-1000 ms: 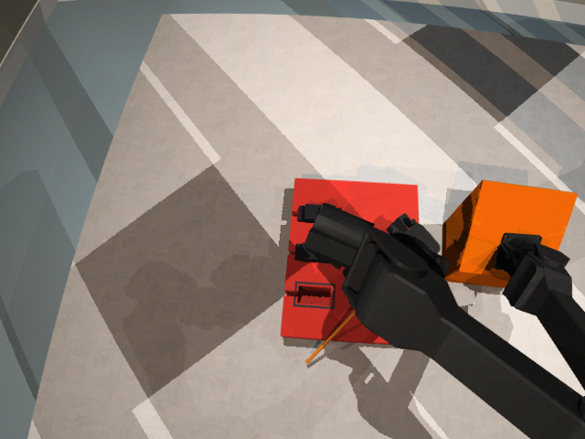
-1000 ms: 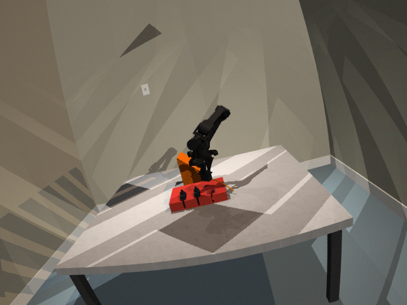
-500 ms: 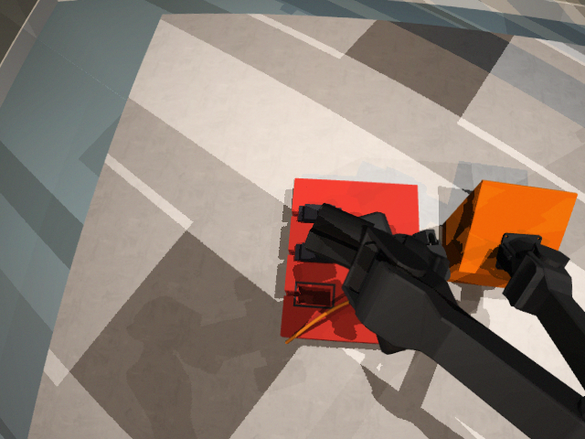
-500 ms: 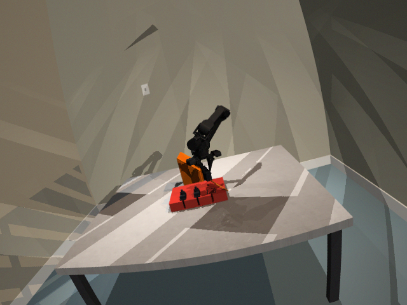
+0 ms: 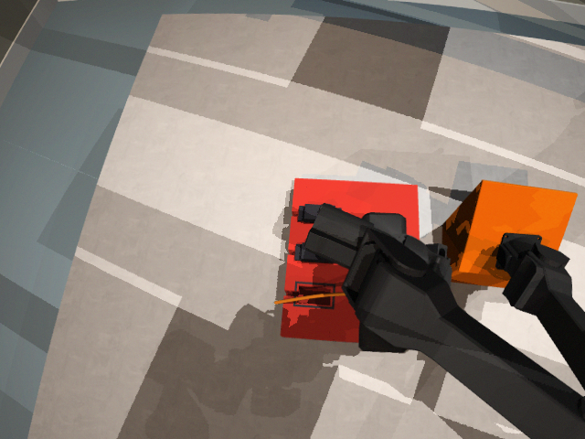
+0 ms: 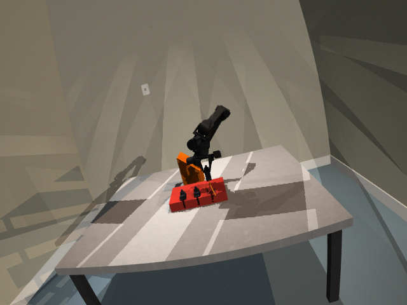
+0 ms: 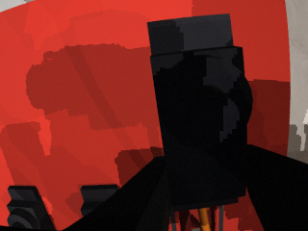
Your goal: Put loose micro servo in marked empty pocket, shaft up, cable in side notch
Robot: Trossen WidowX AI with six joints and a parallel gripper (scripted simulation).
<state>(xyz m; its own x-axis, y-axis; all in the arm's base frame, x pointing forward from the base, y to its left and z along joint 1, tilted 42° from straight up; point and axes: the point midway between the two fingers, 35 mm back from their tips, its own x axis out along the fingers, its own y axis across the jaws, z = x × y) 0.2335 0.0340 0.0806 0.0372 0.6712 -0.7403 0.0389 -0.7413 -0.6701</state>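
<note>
The red deck is 1 cm behind my gripper tip, 7 cm to the right of it and 10 cm below it.
</note>
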